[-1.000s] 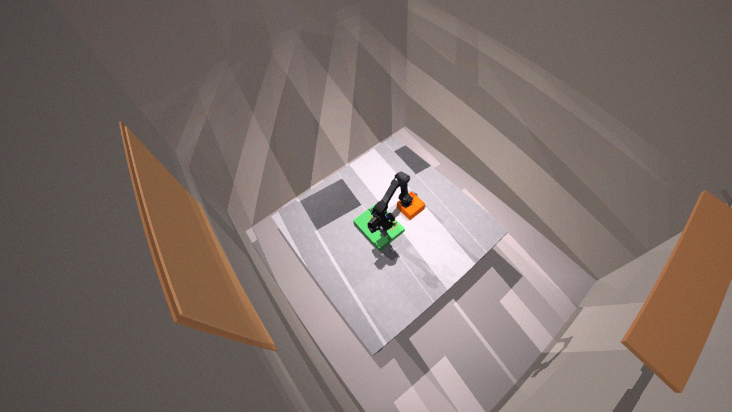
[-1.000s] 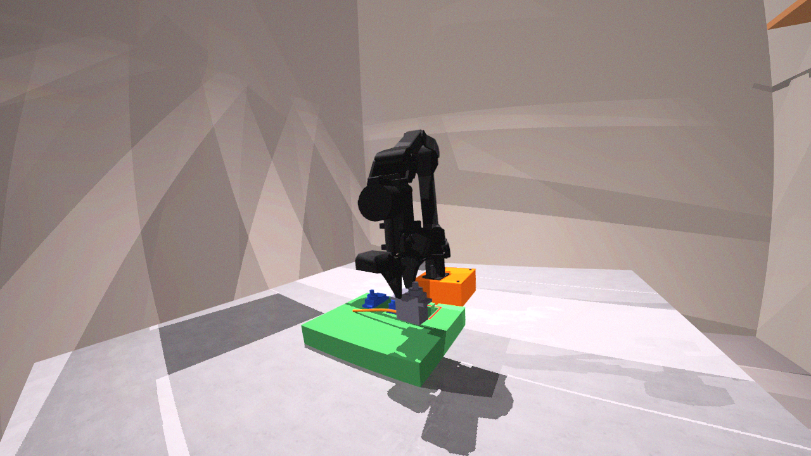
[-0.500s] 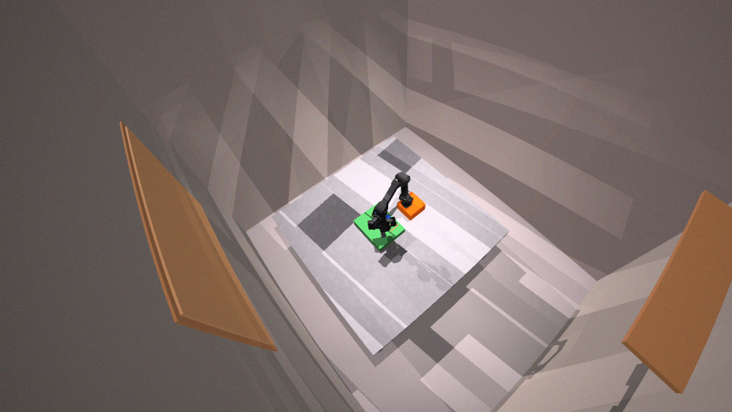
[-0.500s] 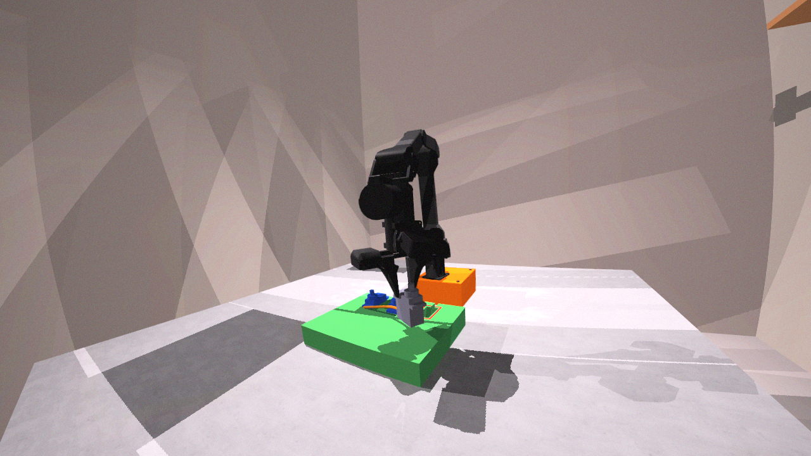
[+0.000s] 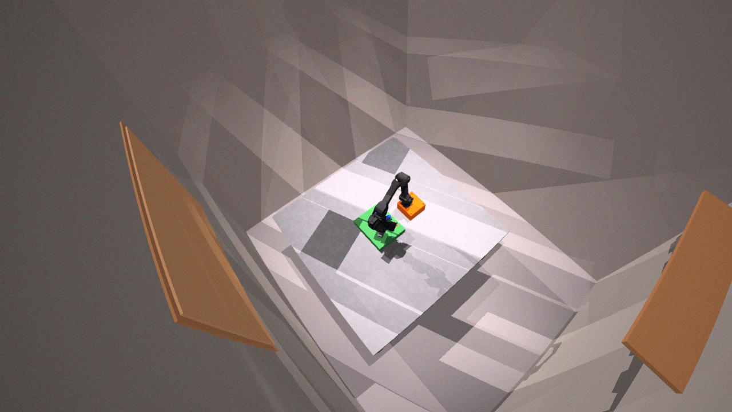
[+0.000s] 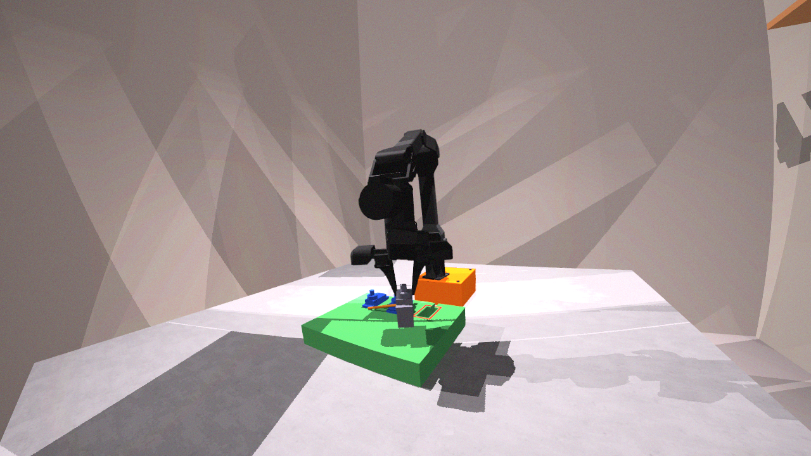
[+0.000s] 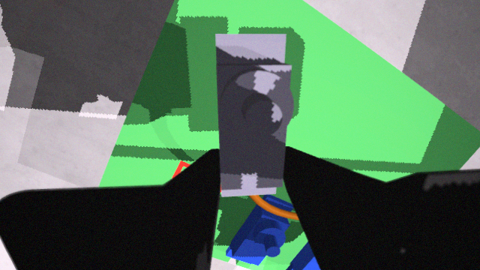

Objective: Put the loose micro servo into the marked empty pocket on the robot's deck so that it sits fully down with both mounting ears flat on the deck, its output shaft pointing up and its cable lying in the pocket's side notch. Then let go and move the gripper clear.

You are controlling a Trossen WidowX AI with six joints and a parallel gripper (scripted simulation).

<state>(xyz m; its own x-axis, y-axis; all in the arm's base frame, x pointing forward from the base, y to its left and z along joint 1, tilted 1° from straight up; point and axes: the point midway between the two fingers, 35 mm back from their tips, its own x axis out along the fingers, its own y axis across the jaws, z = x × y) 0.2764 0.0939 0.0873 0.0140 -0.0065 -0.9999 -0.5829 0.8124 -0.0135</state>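
My gripper tip is 10 cm above the green deck, 7 cm to the left of it and 2 cm short of it.
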